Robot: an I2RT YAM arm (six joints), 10 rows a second.
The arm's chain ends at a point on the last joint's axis. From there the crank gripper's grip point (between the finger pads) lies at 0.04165 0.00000 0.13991 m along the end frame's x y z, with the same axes.
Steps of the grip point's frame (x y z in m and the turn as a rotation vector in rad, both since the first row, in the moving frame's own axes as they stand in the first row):
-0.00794 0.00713 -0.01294 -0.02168 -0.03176 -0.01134
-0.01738 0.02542 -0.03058 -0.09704 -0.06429 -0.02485
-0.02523 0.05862 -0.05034 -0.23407 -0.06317 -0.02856
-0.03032 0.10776 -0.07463 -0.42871 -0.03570 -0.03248
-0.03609 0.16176 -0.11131 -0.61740 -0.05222 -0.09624
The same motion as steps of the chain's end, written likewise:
-0.00349 0.00453 -0.01416 -0.02168 -0.03176 -0.01134
-0.00848 0.01267 -0.03235 -0.09704 -0.06429 -0.02485
-0.01685 0.02694 -0.04899 -0.23407 -0.06317 -0.02856
-0.02639 0.05054 -0.06361 -0.42871 -0.03570 -0.03248
-0.03303 0.08369 -0.08855 -0.61740 -0.05222 -0.09624

